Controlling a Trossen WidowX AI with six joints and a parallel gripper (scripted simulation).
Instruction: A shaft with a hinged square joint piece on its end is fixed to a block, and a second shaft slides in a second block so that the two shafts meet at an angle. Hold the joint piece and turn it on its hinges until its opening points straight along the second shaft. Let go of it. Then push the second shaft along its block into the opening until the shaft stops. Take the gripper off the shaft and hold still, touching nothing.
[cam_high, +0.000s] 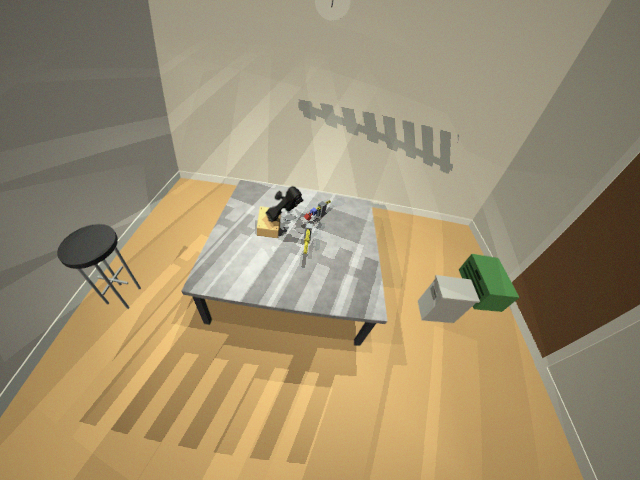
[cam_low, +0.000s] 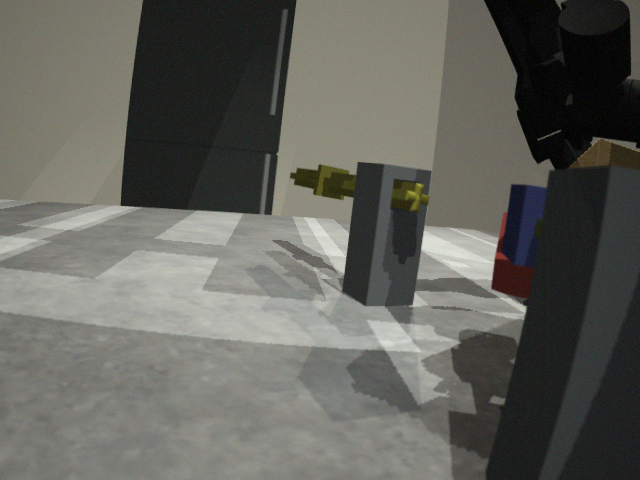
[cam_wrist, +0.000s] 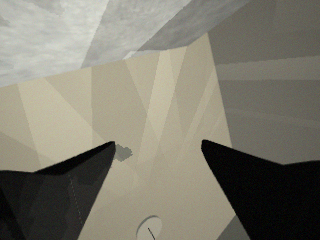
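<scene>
Right now my gripper tip is 210 mm short of the red square joint piece, 140 mm to the left of it and 120 mm above it.
</scene>
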